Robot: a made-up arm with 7 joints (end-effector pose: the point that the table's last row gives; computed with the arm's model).
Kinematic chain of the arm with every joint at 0, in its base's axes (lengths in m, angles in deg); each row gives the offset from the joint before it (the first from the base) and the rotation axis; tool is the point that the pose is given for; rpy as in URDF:
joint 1: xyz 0 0 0.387 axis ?
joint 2: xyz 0 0 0 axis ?
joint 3: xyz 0 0 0.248 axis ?
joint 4: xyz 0.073 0 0 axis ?
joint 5: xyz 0.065 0 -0.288 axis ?
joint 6: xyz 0 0 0 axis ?
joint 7: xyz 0.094 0 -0.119 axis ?
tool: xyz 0 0 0 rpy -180 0 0
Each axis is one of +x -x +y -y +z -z.
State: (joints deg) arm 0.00 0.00 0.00 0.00 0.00 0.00 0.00
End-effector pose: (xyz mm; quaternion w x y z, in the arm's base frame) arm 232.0 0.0 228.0 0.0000 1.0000 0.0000 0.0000
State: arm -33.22 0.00 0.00 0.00 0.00 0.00 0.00
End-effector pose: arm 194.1 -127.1 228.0 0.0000 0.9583 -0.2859 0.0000
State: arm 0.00 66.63 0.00 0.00 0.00 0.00 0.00
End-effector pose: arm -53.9 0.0 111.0 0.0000 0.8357 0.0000 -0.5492
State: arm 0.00 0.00 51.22 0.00 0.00 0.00 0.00
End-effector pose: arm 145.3 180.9 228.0 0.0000 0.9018 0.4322 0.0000
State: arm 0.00 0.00 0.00 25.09 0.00 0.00 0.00
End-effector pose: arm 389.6 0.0 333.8 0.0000 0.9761 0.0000 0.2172
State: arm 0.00 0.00 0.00 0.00 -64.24 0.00 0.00
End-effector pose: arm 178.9 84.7 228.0 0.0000 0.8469 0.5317 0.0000
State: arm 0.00 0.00 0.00 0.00 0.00 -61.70 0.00
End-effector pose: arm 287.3 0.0 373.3 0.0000 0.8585 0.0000 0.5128
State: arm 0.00 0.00 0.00 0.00 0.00 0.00 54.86
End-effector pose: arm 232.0 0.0 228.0 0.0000 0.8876 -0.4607 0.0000
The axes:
joint 1: +z
joint 2: +y
joint 3: +z
joint 4: -y
joint 5: -z
joint 6: +y
joint 7: -z

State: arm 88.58 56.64 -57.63 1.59 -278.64 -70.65 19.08
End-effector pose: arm 216.0 -12.5 419.2 0.4492 0.5227 -0.1465 0.7096
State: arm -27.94 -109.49 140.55 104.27 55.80 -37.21 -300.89
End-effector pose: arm -186.1 458.4 45.9 0.4809 -0.7196 -0.4129 -0.2835
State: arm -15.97 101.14 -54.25 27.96 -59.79 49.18 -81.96
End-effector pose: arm -215.0 -225.8 243.9 0.5752 -0.2435 -0.3142 0.7149
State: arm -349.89 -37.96 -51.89 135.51 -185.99 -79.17 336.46
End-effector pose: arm -52.6 -237.9 764.7 0.6186 0.2625 0.7181 -0.1812
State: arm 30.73 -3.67 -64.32 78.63 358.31 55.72 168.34
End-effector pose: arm 406.3 -284.5 582.4 0.2015 0.1861 0.9592 -0.0682
